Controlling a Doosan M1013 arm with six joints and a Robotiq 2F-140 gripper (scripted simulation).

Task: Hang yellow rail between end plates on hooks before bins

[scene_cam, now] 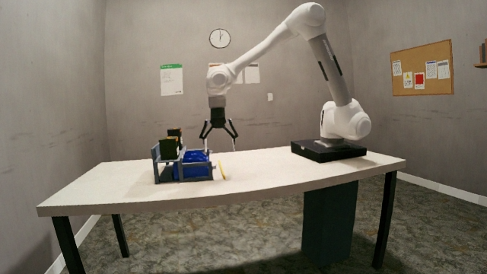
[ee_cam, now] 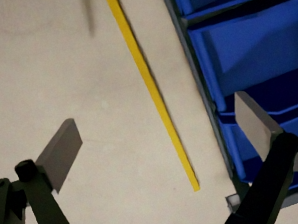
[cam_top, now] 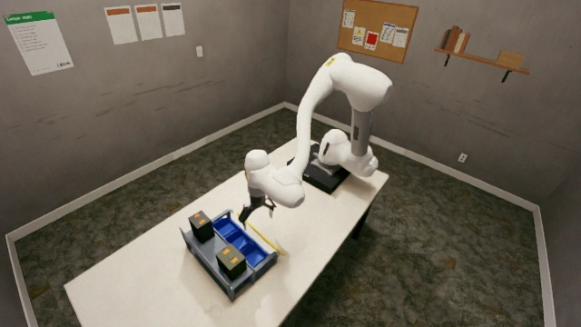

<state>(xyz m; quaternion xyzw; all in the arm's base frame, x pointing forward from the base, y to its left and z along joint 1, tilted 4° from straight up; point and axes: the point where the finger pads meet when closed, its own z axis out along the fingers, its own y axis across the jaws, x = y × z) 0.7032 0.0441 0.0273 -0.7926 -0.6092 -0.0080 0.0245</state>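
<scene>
Now: the yellow rail 100 mm below my hand.
</scene>
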